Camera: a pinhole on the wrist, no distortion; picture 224 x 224 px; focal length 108.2 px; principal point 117.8 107.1 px. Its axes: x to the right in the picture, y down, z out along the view. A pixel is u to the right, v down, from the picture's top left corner.
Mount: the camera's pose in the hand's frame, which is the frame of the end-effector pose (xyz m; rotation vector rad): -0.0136 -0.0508 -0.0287 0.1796 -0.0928 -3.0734
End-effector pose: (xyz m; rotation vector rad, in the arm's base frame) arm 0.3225 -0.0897 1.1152 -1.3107 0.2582 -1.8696
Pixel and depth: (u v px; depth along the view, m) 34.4 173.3 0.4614
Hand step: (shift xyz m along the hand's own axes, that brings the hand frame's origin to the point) 0.3008 -0.2829 0.4874
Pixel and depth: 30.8 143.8 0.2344
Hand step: 0.1502 -0.1045 0.2303
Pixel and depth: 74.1 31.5 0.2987
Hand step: 0.0586 0.1818 0.2679
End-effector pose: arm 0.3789 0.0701 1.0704 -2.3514 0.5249 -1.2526
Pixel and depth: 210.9 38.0 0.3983
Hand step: -0.4151 0.2029 0.3108
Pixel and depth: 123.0 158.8 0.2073
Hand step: -0.0422 -0.1384 0.1820
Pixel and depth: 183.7 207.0 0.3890
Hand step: -0.2736 -0.4020 0.3527
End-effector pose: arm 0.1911 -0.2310 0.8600 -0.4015 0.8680 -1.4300
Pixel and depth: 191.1 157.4 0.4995
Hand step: -0.3946 -0.2759 0.4426
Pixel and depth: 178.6 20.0 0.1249
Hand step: -0.1037 0.0519 0.0807
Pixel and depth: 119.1 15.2 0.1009
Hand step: -0.0317 0.0402 0.0657
